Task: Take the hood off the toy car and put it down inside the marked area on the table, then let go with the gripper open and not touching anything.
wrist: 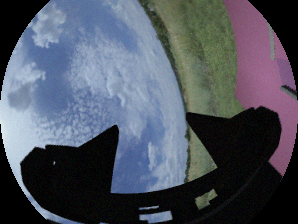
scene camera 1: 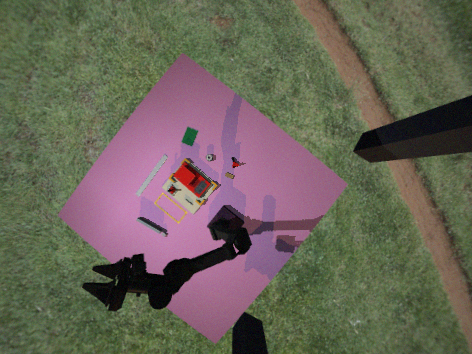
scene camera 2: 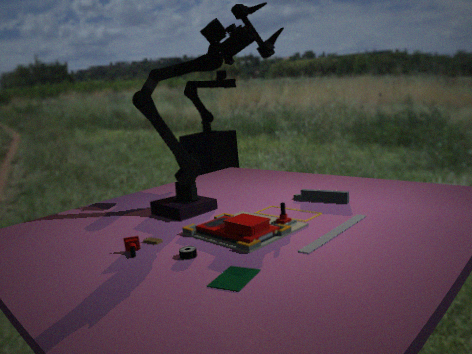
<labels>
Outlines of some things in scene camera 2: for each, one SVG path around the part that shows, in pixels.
My gripper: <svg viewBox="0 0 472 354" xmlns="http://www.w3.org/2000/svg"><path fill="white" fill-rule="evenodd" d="M236 4L231 8L231 12L237 20L242 20L245 26L243 28L242 25L236 27L233 23L225 28L227 33L229 33L231 44L237 50L242 51L252 42L256 41L258 44L256 49L261 57L268 58L275 54L275 40L284 27L263 42L246 17L248 14L253 14L258 9L261 9L267 3L261 3L249 8L243 4Z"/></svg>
A red hood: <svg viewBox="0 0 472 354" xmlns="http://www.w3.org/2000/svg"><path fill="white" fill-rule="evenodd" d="M223 220L225 222L225 231L252 237L269 230L269 221L271 219L242 213Z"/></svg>
</labels>
